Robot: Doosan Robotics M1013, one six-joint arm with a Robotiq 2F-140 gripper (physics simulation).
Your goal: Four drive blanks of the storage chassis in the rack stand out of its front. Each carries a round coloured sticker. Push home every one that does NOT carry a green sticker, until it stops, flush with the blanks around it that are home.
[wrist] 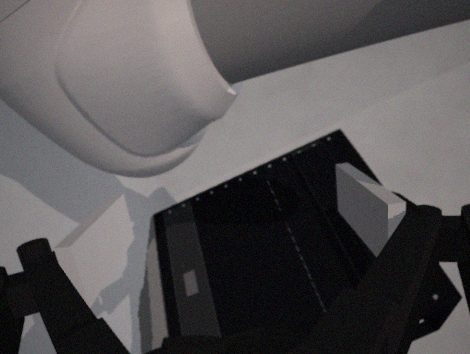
I see my gripper [231, 202] and a black rack [228, 263].
